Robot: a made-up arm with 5 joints.
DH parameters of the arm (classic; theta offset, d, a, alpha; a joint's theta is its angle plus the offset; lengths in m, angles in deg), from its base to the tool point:
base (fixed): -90 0.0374 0 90
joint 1: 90 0.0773 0.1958 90
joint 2: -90 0.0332 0.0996 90
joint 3: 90 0.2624 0.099 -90
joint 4: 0 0.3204 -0.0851 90
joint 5: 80.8 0 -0.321 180
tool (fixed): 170.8 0.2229 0 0
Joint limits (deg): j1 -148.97..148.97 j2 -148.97..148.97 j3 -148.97..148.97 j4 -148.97..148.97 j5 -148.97..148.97
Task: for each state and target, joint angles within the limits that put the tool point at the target. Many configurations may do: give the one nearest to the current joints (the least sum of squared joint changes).
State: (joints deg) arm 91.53 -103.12 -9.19 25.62 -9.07
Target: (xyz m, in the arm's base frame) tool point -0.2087 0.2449 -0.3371
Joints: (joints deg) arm 115.01 -121.69 -12.58 25.70 -43.17
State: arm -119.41 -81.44 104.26 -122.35 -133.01
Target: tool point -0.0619 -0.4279 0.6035
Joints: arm -92.05 -105.81 99.94 -108.73 -126.96
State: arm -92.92 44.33 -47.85 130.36 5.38
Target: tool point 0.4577 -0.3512 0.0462
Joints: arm -74.35 87.92 -54.40 143.09 -2.06
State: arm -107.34 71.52 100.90 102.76 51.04
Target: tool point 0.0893 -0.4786 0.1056
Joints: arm -93.41 83.65 100.51 105.61 69.86
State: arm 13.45 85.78 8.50 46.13 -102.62
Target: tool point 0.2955 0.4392 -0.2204
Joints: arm 34.70 83.53 37.67 50.03 -114.87
